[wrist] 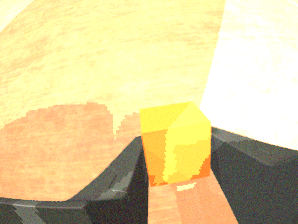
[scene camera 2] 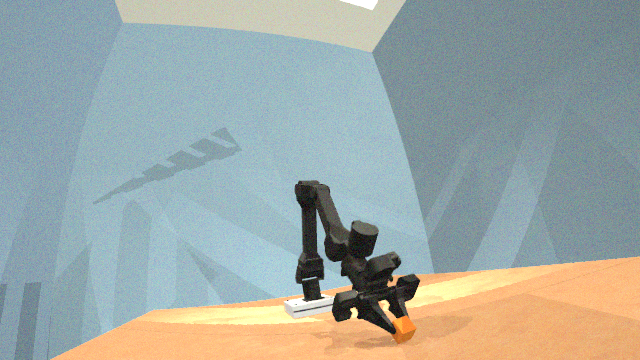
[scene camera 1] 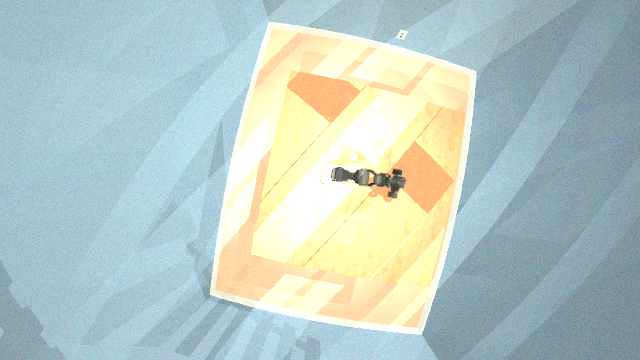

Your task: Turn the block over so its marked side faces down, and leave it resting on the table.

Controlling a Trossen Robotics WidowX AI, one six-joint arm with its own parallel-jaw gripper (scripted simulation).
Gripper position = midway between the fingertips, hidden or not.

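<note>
My gripper [scene camera 2: 402, 329] appears in the wrist view [wrist: 173, 139] too; a block [wrist: 176, 137] is also visible.
</note>
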